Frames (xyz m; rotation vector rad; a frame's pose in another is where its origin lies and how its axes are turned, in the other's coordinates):
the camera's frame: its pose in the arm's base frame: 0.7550 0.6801 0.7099 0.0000 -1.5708 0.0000
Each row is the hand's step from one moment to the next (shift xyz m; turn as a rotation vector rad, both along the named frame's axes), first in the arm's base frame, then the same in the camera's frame.
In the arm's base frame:
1: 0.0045 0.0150 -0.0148 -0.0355 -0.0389 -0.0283
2: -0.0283 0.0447 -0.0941 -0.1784 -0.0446 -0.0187
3: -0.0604 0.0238 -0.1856 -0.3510 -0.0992 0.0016
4: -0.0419 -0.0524 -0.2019 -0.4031 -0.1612 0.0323
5: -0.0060 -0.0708 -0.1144 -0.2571 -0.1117 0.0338
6: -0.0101 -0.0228 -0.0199 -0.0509 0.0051 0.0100
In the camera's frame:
1: -0.0148 0.0150 -0.0045 -0.0283 -0.0389 0.0355
2: -0.0941 0.0447 0.0283 -0.0187 -0.0446 0.1784
3: -0.1856 0.0238 0.0604 0.0016 -0.0992 0.3510
4: -0.2019 -0.0524 0.0419 0.0323 -0.1612 0.4031
5: -0.1144 -0.0708 0.0060 0.0338 -0.1117 0.2571
6: -0.0199 -0.0228 0.0101 0.0100 0.0051 0.0509

